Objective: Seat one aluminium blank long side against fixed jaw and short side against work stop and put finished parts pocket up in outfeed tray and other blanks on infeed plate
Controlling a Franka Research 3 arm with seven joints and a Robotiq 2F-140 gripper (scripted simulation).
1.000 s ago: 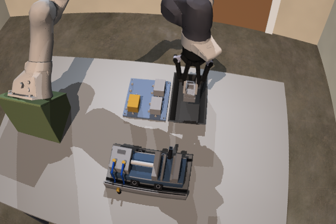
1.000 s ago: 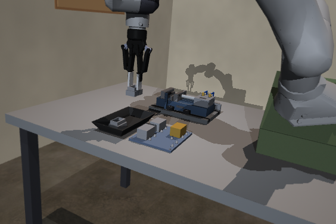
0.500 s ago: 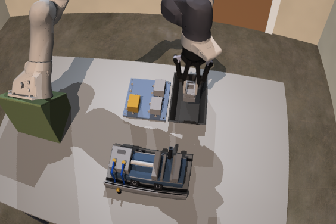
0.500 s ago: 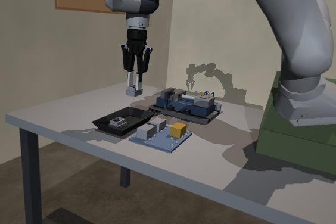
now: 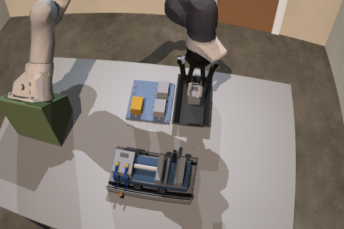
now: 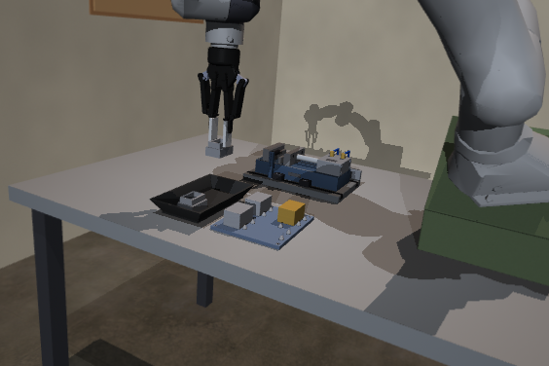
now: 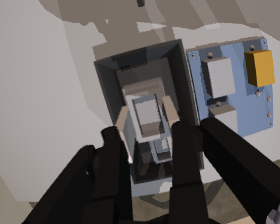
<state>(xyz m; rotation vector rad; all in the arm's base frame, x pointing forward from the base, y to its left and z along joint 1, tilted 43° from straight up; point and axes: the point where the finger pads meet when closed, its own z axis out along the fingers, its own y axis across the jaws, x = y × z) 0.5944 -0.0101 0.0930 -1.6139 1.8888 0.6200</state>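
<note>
My gripper is now 160 mm above the aluminium blank, 120 mm past it and 20 mm to the right of it. The rest, counted from my hand: brass blank (210 mm behind, 160 mm below, 30 mm to the left); blue vise (260 mm to the right, 140 mm below, 140 mm behind).
</note>
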